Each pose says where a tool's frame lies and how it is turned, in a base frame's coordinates. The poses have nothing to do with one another.
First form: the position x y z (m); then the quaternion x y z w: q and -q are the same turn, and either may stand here.
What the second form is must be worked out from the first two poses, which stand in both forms.
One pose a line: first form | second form
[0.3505, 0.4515, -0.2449, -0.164, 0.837, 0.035, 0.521] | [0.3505, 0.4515, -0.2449, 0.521, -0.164, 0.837, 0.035]
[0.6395, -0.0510, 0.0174, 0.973, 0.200, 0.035, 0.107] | [0.6395, -0.0510, 0.0174, 0.107, 0.973, 0.200, 0.035]
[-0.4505, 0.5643, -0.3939, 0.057, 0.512, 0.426, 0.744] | [-0.4505, 0.5643, -0.3939, 0.744, 0.057, 0.512, 0.426]
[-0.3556, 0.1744, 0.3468, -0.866, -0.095, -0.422, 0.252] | [-0.3556, 0.1744, 0.3468, 0.252, -0.866, -0.095, -0.422]
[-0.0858, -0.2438, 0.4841, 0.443, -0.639, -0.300, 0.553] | [-0.0858, -0.2438, 0.4841, 0.553, 0.443, -0.639, -0.300]
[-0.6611, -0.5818, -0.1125, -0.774, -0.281, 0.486, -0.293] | [-0.6611, -0.5818, -0.1125, 0.293, 0.774, 0.281, -0.486]
